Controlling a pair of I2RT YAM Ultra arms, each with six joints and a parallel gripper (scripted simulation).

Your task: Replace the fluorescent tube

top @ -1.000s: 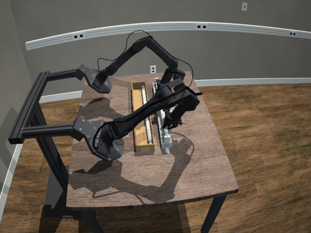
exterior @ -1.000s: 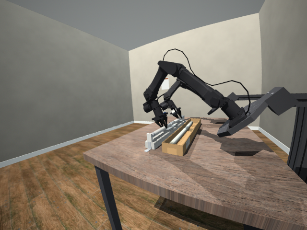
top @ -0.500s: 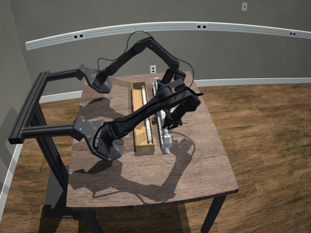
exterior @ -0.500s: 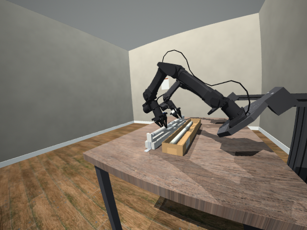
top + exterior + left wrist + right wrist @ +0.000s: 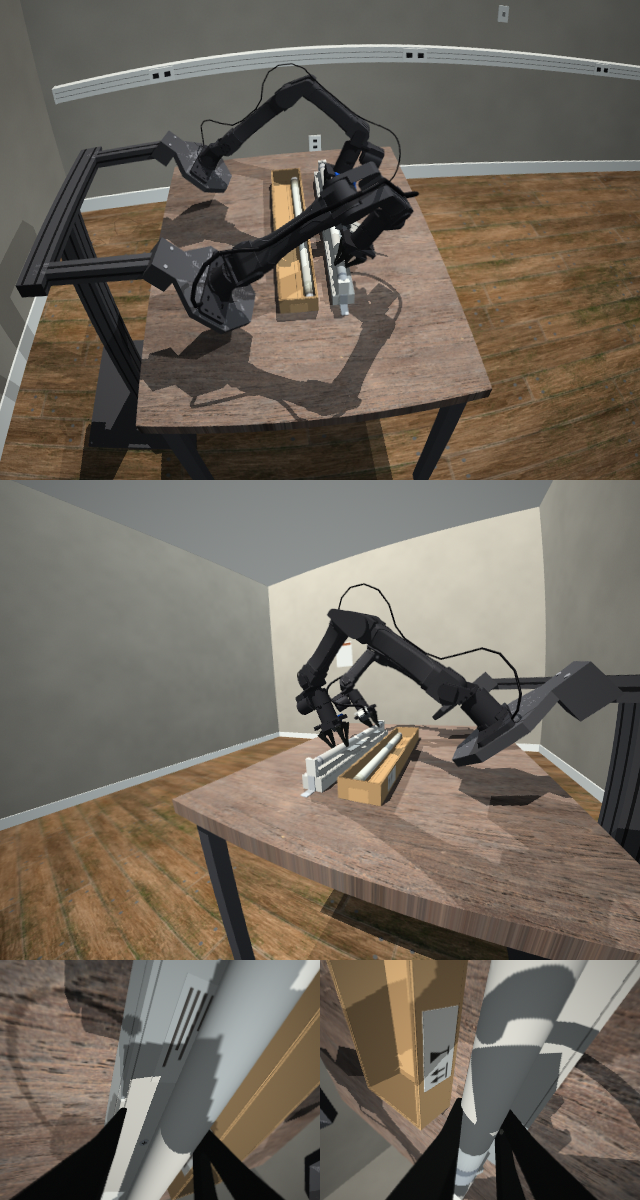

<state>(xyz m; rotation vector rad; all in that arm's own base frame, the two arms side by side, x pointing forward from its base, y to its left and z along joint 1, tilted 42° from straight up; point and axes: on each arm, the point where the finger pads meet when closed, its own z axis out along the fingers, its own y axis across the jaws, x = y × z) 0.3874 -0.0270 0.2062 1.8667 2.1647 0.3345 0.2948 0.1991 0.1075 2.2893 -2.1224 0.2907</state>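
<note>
The LED tube lies 30 mm behind my left hand and 110 mm to the right of it. Round my left hand: old fluorescent tube: 120 mm behind, 100 mm to the right, 50 mm below; then light fixture: 30 mm behind, 110 mm to the right, 10 mm below; then carton: 150 mm behind, 100 mm to the right, 40 mm below.
</note>
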